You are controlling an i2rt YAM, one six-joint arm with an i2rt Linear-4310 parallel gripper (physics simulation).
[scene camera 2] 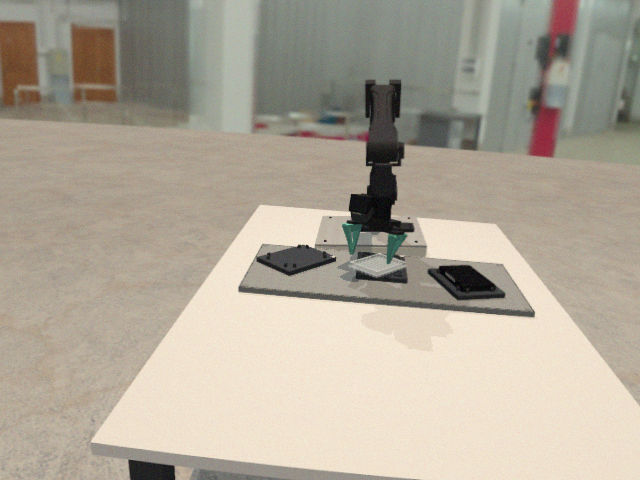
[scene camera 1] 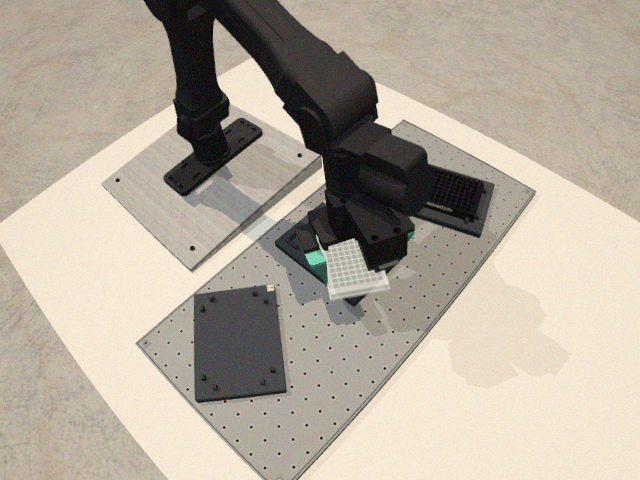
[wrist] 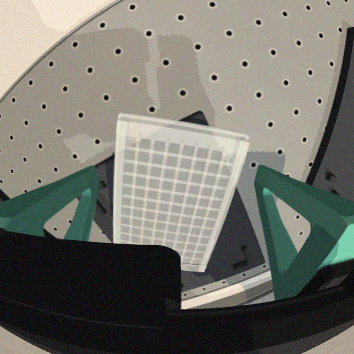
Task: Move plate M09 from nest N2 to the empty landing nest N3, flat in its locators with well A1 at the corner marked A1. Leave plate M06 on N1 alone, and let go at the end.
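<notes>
Plate M09, a pale clear gridded plate (scene camera 1: 354,268) (scene camera 2: 376,265) (wrist: 170,200), lies on the dark nest N2 (scene camera 1: 289,240) (scene camera 2: 397,278) (wrist: 246,232), turned at an angle to it. Whether it sits level is hard to tell. My gripper (scene camera 1: 361,258) (scene camera 2: 370,257) (wrist: 176,173) is open, its green fingers apart on either side of the plate, with nothing clamped. In scene camera 1 the far finger is mostly hidden. Landing nest N3 (scene camera 1: 237,341) (scene camera 2: 296,259) (wrist: 345,115) is empty, with upright locator pegs and a pale corner tag (scene camera 1: 270,287).
Black plate M06 (scene camera 1: 454,193) (scene camera 2: 466,277) sits on nest N1 (scene camera 1: 474,230) (scene camera 2: 479,295), at the opposite end from N3. The nests stand on a perforated grey board (scene camera 1: 330,392) (scene camera 2: 320,289) (wrist: 170,47). The arm's base plate (scene camera 1: 144,201) (scene camera 2: 330,235) is behind the board.
</notes>
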